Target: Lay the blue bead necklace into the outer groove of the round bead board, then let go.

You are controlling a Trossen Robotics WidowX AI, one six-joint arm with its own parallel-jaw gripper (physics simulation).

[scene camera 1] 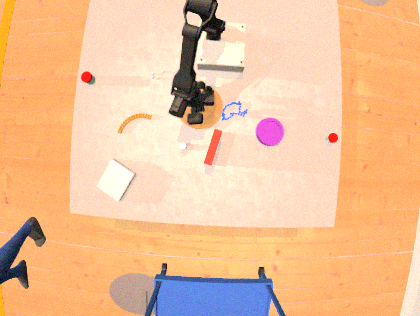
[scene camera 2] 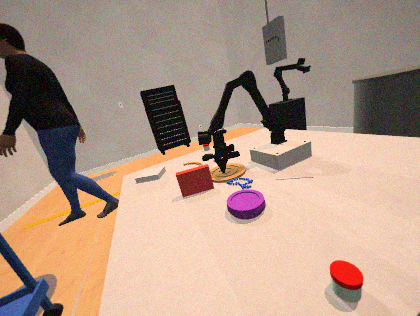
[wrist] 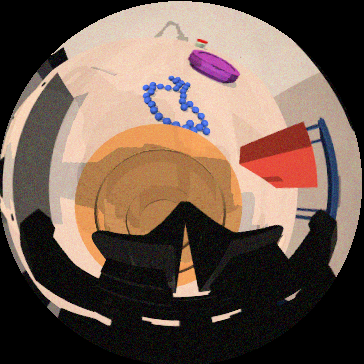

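Where they show: gripper, fingertip midpoint: (scene camera 1: 203, 110) (scene camera 2: 223, 173) (wrist: 184, 205); arm's base at its link origin: (scene camera 1: 213, 33) (scene camera 2: 278, 142).
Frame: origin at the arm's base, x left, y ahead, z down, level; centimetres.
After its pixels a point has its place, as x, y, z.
The blue bead necklace (scene camera 1: 233, 110) (scene camera 2: 240, 182) (wrist: 153, 106) lies in a crumpled loop on the table, beside the round bead board. In the wrist view its near beads lie close to the board's rim. The round bead board (scene camera 1: 215, 119) @[5.1, 37.1, 6.2] (scene camera 2: 239, 170) @[2.8, 27.0, 6.1] (wrist: 160, 137) @[5.9, 31.2, 6.1] is orange-brown with ring grooves; no beads show in the part of its grooves that is visible. My gripper (scene camera 2: 223, 172) @[-0.5, 34.0, 5.9] (wrist: 184, 205) @[-0.5, 34.0, 5.9] is shut and empty, its fingertips pointing down over the board. In scene camera 1 the arm hides part of the board and the fingertips.
A red block (scene camera 1: 213, 147) @[5.3, 49.8, -3.4] (scene camera 2: 195, 180) @[6.7, 49.8, 1.3] (wrist: 280, 162) @[4.7, 44.5, 1.4] stands near the board. A purple round dish (scene camera 1: 270, 132) @[29.6, 40.1, 3.9] (scene camera 2: 246, 204) @[32.0, 40.6, 3.8] (wrist: 214, 66) @[23.7, 38.1, 3.8] is beyond the necklace. An orange curved strip (scene camera 1: 134, 120) @[-31.0, 40.4, 6.6], a white slab (scene camera 1: 116, 180) @[-35.4, 68.7, 4.2], a small white object (scene camera 1: 183, 146) @[-6.9, 50.6, 1.9] and two red-topped cans (scene camera 1: 86, 77) @[-55.8, 24.0, 2.5] (scene camera 1: 333, 137) @[60.1, 38.2, 3.1] are on the table.
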